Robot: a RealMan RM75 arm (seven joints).
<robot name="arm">
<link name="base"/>
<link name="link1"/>
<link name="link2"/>
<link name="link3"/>
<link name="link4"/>
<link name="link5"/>
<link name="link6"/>
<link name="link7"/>
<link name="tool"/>
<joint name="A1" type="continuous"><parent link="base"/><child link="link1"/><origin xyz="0 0 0.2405" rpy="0 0 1.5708"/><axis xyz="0 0 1"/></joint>
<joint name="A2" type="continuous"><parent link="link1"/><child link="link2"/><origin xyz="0 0 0" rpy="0 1.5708 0"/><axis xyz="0 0 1"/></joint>
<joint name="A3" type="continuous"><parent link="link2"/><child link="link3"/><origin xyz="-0.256 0 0" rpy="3.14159 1.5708 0"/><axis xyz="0 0 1"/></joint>
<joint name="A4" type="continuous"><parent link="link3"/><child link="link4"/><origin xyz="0 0 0" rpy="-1.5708 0 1.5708"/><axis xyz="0 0 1"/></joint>
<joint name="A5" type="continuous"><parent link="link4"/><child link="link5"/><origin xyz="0 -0.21 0" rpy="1.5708 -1.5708 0"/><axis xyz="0 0 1"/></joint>
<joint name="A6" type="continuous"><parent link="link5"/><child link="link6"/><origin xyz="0 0 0" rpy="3.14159 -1.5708 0"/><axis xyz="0 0 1"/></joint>
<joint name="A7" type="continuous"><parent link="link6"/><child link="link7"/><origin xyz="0.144 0 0" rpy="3.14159 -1.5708 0"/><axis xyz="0 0 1"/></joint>
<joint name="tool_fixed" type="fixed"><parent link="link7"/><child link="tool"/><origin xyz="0 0 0" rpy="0 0 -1.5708"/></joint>
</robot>
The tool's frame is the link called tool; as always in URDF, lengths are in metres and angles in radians. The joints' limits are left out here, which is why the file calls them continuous.
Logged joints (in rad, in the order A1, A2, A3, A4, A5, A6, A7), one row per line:
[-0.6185, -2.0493, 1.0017, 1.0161, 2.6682, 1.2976, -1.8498]
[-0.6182, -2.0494, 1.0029, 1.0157, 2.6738, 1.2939, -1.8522]
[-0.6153, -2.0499, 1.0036, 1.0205, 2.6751, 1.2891, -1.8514]
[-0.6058, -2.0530, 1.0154, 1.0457, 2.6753, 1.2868, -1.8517]
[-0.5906, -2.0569, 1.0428, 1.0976, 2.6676, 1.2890, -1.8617]
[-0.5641, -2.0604, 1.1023, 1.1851, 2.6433, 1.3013, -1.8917]
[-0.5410, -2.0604, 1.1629, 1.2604, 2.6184, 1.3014, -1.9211]
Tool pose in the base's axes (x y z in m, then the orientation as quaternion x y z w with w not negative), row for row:
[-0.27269, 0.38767, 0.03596, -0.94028, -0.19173, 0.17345, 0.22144]
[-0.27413, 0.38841, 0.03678, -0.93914, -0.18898, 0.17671, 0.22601]
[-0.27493, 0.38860, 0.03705, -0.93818, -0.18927, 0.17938, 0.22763]
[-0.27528, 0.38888, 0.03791, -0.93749, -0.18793, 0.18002, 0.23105]
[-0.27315, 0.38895, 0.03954, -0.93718, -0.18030, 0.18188, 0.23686]
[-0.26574, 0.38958, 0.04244, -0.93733, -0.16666, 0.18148, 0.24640]
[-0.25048, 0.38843, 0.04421, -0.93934, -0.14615, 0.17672, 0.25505]
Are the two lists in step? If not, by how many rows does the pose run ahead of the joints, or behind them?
The pose runs 1 row behind the joints: the pose in row i belongs to the joints in row i - 1.
